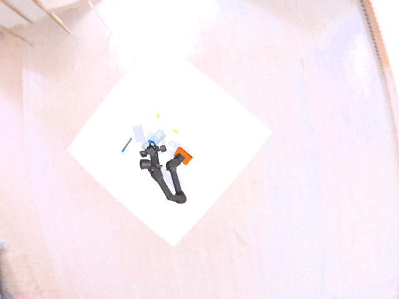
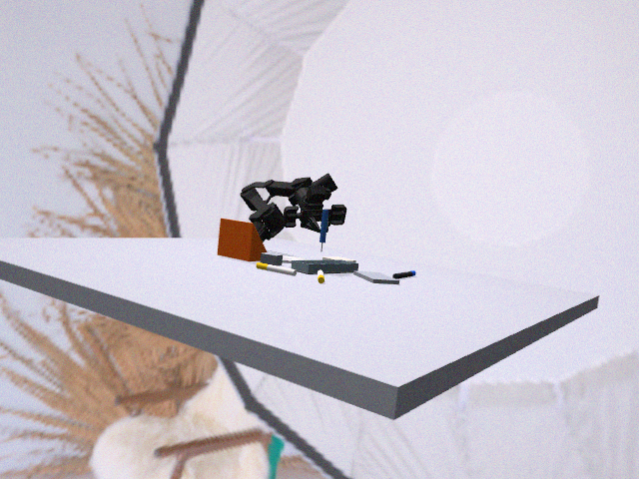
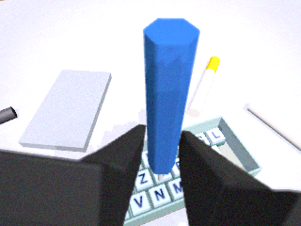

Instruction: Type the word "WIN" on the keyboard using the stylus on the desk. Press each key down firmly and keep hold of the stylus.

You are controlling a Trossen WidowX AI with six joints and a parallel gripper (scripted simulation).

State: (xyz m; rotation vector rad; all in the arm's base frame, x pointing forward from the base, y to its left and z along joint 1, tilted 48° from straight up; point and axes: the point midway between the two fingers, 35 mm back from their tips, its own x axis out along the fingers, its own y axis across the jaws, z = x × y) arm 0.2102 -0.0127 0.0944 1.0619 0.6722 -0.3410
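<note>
The W key lies 1 cm behind my gripper tip, 4 cm to the right of it and 10 cm below it. Also, from my gripper tip: flat grey block: 16 cm ahead, 4 cm to the left, 11 cm below; blue stylus: 2 cm below.
</note>
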